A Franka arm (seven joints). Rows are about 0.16 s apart.
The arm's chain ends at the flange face. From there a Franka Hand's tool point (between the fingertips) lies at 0.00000 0.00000 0.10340 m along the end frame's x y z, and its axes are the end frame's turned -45 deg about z.
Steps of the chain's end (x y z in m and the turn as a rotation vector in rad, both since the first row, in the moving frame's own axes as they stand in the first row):
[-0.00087, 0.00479, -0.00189, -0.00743, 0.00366, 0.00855]
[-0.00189, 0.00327, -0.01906, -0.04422, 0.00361, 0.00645]
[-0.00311, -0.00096, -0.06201, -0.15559, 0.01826, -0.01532]
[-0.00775, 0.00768, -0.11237, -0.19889, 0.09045, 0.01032]
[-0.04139, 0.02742, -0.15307, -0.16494, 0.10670, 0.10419]
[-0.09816, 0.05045, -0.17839, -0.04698, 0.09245, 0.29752]
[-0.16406, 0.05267, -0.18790, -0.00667, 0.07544, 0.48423]
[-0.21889, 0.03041, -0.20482, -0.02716, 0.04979, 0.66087]
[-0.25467, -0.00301, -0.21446, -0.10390, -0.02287, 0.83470]
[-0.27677, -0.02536, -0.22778, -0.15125, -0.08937, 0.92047]
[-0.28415, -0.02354, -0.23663, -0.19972, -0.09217, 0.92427]
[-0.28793, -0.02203, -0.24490, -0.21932, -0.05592, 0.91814]
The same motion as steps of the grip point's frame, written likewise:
[-0.00428, 0.00358, -0.00189, -0.00784, -0.00267, 0.00855]
[-0.00663, 0.00446, -0.01916, -0.03382, -0.02872, 0.00645]
[-0.01142, 0.00986, -0.06328, -0.12293, -0.09711, -0.01532]
[-0.01888, 0.02090, -0.11483, -0.20459, -0.07668, 0.01032]
[-0.05391, 0.00960, -0.15506, -0.19208, -0.04118, 0.10419]
[-0.10332, -0.02322, -0.17894, -0.09859, 0.03215, 0.29752]
[-0.14985, -0.07181, -0.18819, -0.05806, 0.04863, 0.48423]
[-0.17654, -0.12753, -0.20498, -0.05441, 0.01600, 0.66087]
[-0.18849, -0.18060, -0.21501, -0.05730, -0.08964, 0.83470]
[-0.19484, -0.21727, -0.22926, -0.04376, -0.17014, 0.92047]
[-0.20592, -0.21998, -0.23895, -0.07605, -0.20640, 0.92427]
[-0.21036, -0.21750, -0.24736, -0.11554, -0.19462, 0.91814]

